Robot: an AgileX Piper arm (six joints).
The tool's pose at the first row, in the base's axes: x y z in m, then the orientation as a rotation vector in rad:
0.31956 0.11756 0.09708 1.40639 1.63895 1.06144
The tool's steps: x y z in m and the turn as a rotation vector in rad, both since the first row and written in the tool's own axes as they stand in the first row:
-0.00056 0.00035 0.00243 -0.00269 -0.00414 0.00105
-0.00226 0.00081 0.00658 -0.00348 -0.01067 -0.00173
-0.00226 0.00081 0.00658 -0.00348 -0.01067 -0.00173
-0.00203 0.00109 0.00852 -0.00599 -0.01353 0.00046
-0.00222 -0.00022 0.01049 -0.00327 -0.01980 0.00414
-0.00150 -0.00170 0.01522 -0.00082 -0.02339 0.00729
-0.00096 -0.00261 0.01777 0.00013 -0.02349 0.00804
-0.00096 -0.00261 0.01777 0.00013 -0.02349 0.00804
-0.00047 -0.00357 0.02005 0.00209 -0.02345 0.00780
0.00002 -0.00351 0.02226 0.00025 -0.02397 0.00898
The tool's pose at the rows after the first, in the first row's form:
0.32198 0.11735 0.09643 1.40697 1.63343 1.06029
0.32617 0.11624 0.09519 1.40585 1.62970 1.05361
0.32617 0.11624 0.09519 1.40585 1.62970 1.05361
0.32801 0.11674 0.09466 1.40722 1.62461 1.05408
0.32930 0.11673 0.09267 1.41444 1.62016 1.04890
0.33289 0.11796 0.08940 1.42013 1.61769 1.04590
0.33476 0.11877 0.08754 1.42149 1.61791 1.04559
0.33476 0.11877 0.08754 1.42149 1.61791 1.04559
0.33637 0.11949 0.08574 1.42252 1.61952 1.04415
0.33833 0.12027 0.08490 1.42262 1.61715 1.04562

